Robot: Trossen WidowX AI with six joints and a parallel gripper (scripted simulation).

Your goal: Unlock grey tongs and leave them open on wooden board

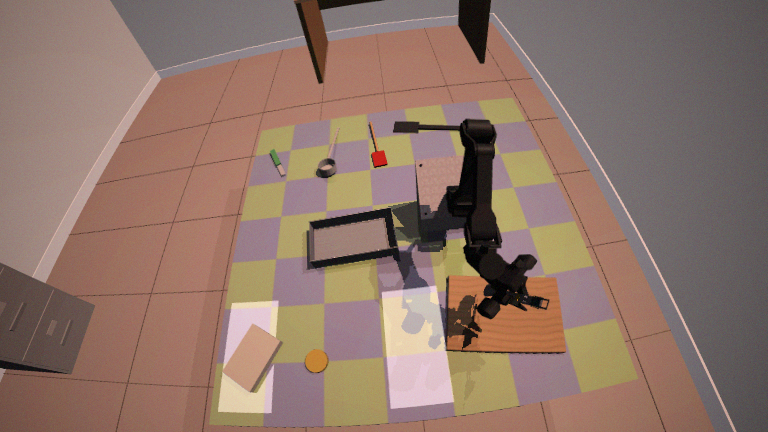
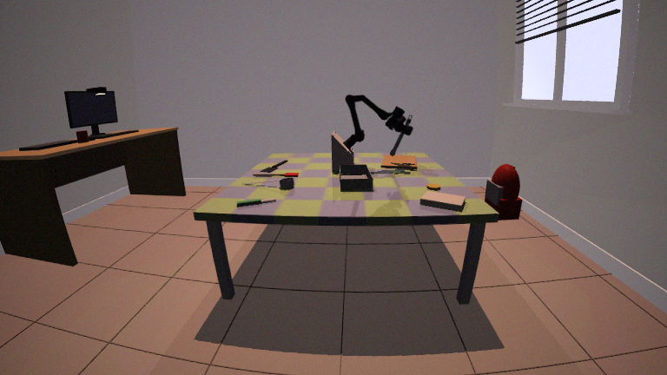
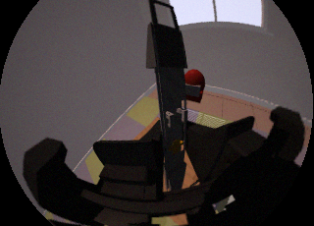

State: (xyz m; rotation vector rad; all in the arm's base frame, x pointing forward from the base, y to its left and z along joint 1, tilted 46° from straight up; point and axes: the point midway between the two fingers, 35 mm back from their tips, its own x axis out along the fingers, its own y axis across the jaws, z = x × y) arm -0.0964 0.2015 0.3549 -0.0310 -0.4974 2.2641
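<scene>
My gripper tip is now 21 cm above the wooden board, 4 cm to the left of it and 1 cm short of it. Also, from my gripper tip: tan block 81 cm ahead, 20 cm below, 7 cm to the left; orange disc 59 cm ahead, 21 cm below, 8 cm to the left; roasting tin 49 cm ahead, 34 cm to the right, 19 cm below.
</scene>
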